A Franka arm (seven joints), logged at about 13 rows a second.
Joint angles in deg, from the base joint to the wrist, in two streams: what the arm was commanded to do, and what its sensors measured. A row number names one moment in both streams.
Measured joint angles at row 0: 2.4 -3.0 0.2 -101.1 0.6 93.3 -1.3
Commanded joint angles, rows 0 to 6: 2.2 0.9 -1.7 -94.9 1.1 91.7 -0.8; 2.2 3.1 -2.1 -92.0 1.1 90.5 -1.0; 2.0 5.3 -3.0 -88.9 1.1 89.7 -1.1; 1.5 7.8 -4.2 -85.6 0.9 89.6 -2.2; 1.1 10.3 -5.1 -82.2 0.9 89.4 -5.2; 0.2 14.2 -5.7 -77.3 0.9 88.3 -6.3; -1.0 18.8 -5.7 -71.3 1.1 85.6 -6.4
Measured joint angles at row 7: 0.7 9.2 -5.2 -84.5 0.6 90.9 -4.1
